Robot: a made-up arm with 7 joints. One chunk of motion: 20 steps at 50 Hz.
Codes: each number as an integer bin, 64 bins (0 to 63) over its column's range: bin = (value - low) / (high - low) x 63, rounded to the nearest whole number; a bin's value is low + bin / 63 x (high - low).
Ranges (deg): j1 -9..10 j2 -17..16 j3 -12..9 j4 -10..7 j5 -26..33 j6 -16..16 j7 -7..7
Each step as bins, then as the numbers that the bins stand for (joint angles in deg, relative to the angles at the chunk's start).
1 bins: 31 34 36 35 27 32 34
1 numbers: 0.35 0.81 0.00 -0.56 -0.71 0.25 0.56
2 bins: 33 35 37 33 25 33 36
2 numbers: 0.95 1.33 0.33 -1.10 -2.59 0.76 1.00
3 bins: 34 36 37 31 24 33 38
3 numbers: 1.25 1.86 0.33 -1.63 -3.52 0.76 1.44
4 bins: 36 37 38 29 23 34 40
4 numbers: 1.86 2.38 0.67 -2.17 -4.46 1.27 1.89
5 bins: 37 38 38 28 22 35 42
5 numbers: 2.16 2.90 0.67 -2.44 -5.40 1.78 2.33
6 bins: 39 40 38 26 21 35 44
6 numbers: 2.76 3.95 0.67 -2.98 -6.33 1.78 2.78
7 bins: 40 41 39 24 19 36 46
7 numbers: 3.06 4.48 1.00 -3.52 -8.21 2.29 3.22
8 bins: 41 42 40 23 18 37 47
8 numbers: 3.37 5.00 1.33 -3.79 -9.14 2.79 3.44
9 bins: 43 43 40 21 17 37 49
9 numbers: 3.97 5.52 1.33 -4.33 -10.08 2.79 3.89
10 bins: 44 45 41 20 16 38 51
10 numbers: 4.27 6.57 1.67 -4.60 -11.02 3.30 4.33
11 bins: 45 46 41 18 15 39 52
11 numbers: 4.57 7.10 1.67 -5.14 -11.95 3.81 4.56
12 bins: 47 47 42 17 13 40 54
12 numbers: 5.17 7.62 2.00 -5.41 -13.83 4.32 5.00
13 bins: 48 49 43 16 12 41 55
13 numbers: 5.48 8.67 2.33 -5.68 -14.76 4.83 5.22
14 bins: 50 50 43 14 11 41 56
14 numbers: 6.08 9.19 2.33 -6.22 -15.70 4.83 5.44
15 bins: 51 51 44 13 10 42 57
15 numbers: 6.38 9.71 2.67 -6.49 -16.63 5.33 5.67
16 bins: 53 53 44 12 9 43 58
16 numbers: 6.98 10.76 2.67 -6.76 -17.57 5.84 5.89
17 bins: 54 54 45 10 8 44 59
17 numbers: 7.29 11.29 3.00 -7.30 -18.51 6.35 6.11
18 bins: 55 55 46 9 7 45 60
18 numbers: 7.59 11.81 3.33 -7.57 -19.44 6.86 6.33
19 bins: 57 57 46 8 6 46 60
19 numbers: 8.19 12.86 3.33 -7.84 -20.38 7.37 6.33
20 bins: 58 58 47 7 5 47 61
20 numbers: 8.49 13.38 3.67 -8.11 -21.32 7.87 6.56
